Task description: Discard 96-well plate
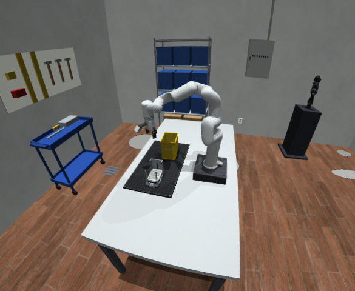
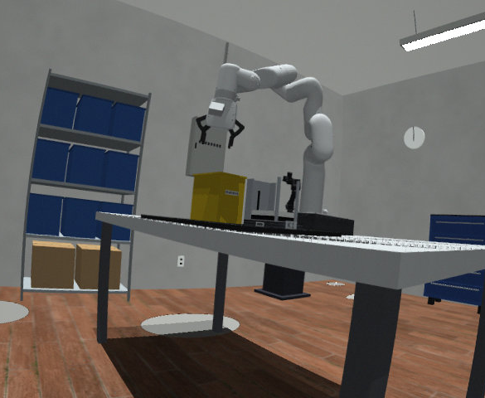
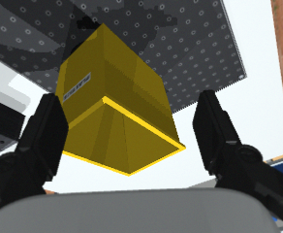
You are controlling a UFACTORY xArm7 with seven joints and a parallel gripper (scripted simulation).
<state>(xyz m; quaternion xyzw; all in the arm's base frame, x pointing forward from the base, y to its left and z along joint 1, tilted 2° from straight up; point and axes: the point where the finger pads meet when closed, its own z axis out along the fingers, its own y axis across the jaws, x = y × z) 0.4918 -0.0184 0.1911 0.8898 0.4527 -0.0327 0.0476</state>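
Right now my hand is 80 mm past the white 96-well plate, 210 mm to the right of it and 230 mm above it. Round my hand: yellow plastics bin W1: 110 mm behind, 130 mm to the right, 180 mm below.
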